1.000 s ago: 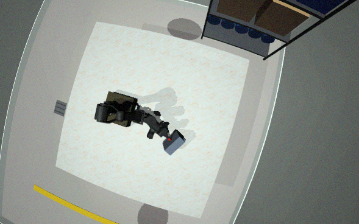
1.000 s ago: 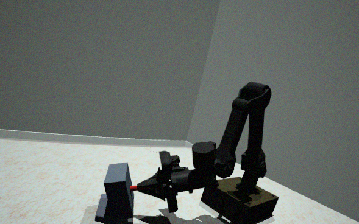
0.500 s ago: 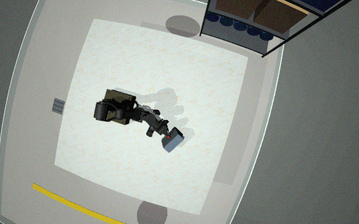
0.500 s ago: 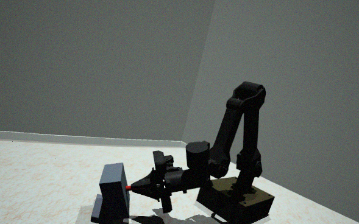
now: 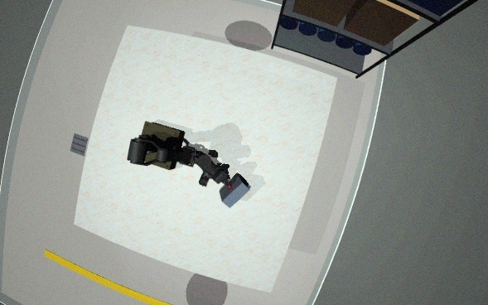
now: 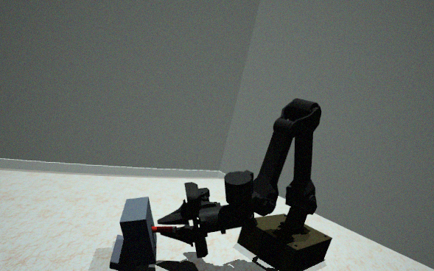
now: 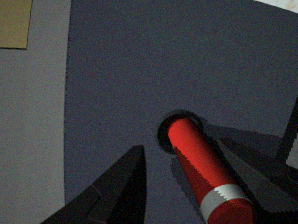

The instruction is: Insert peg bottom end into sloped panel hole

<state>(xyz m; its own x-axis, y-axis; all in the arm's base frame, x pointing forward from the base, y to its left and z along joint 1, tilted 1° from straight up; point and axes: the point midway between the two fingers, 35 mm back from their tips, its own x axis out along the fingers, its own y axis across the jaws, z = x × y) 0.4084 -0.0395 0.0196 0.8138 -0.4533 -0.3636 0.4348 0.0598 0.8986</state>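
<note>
The red peg is 20 mm behind my gripper tip and 10 mm to the left of it. From my gripper tip the other things lie so: sloped panel (40 mm ahead, 20 mm to the right, 20 mm below).
</note>
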